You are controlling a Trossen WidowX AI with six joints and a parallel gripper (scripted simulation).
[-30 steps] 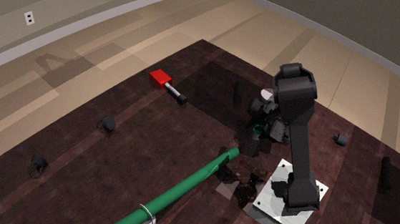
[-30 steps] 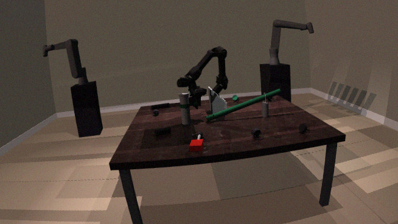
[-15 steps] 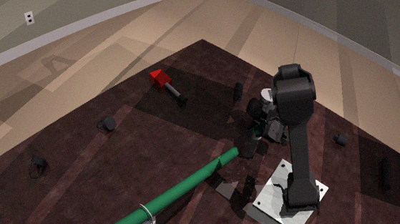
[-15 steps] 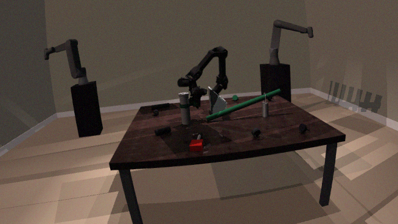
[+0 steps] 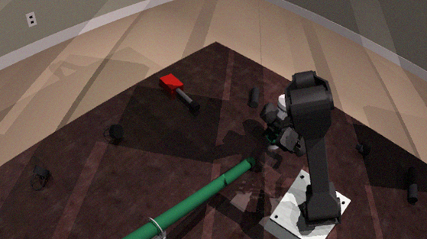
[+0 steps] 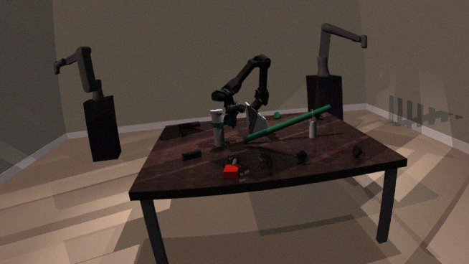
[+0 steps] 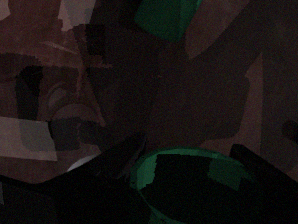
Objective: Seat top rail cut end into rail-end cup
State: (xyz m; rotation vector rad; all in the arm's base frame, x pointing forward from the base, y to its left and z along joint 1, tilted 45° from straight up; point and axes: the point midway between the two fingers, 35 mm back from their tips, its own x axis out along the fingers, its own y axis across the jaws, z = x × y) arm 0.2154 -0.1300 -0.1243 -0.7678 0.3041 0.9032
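Now: gripper tip 50 mm to the left of the green brace band, 30 mm below it and 10 mm past it. From my gripper tip the other things lie so: small grey post (440 mm to the left, 100 mm ahead, 10 mm above); then red-headed mallet (390 mm ahead, 100 mm to the right, 80 mm below); then green rail-end cup (30 mm to the right, 30 mm above, 10 mm behind).
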